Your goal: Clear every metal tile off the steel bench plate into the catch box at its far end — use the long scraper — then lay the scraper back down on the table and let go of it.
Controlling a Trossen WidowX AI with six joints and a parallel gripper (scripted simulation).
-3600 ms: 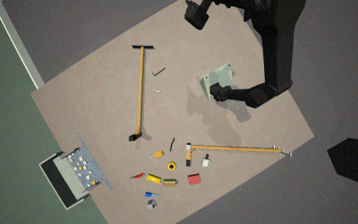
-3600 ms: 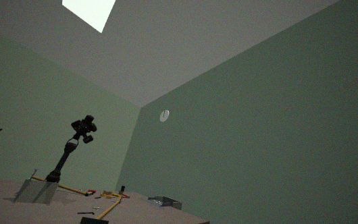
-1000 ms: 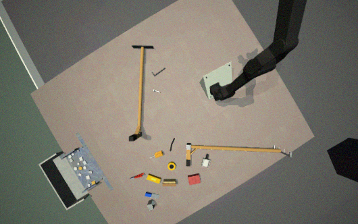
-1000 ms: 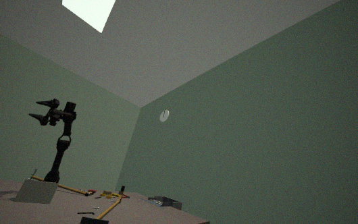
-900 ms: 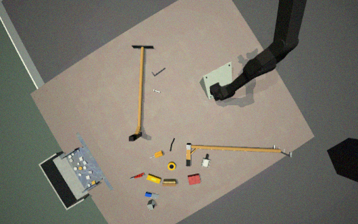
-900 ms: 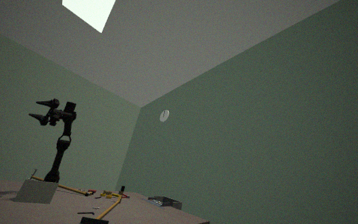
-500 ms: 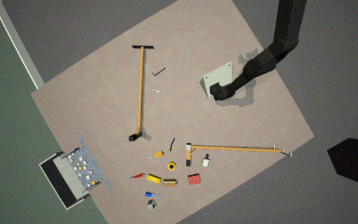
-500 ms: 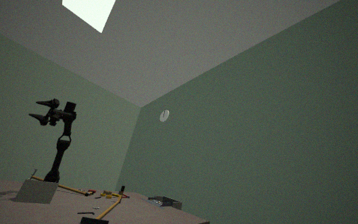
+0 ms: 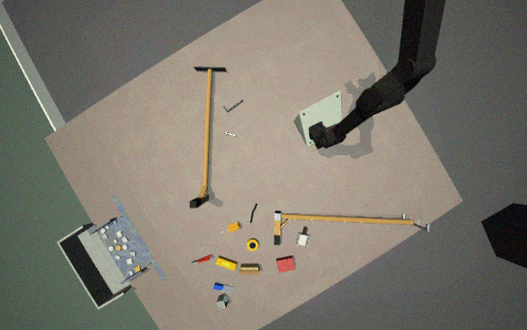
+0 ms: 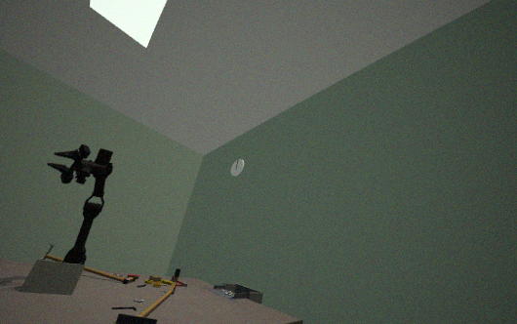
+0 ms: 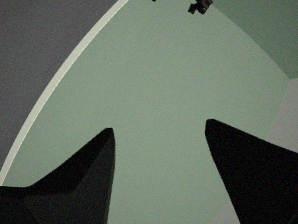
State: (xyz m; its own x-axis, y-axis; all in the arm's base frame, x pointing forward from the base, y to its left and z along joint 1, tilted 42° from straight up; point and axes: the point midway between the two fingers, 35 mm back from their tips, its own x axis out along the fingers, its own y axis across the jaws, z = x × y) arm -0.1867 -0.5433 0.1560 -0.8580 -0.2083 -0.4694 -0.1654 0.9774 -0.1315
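My gripper tip is 51 cm short of the hex key, 4 cm to the right of it and 51 cm above it. The rest, counted from my gripper tip: long orange-handled tool: 31 cm ahead, 74 cm to the left, 47 cm below; then red block: 61 cm ahead, 79 cm to the left, 50 cm below; then yellow ring: 70 cm ahead, 64 cm to the left, 51 cm below.
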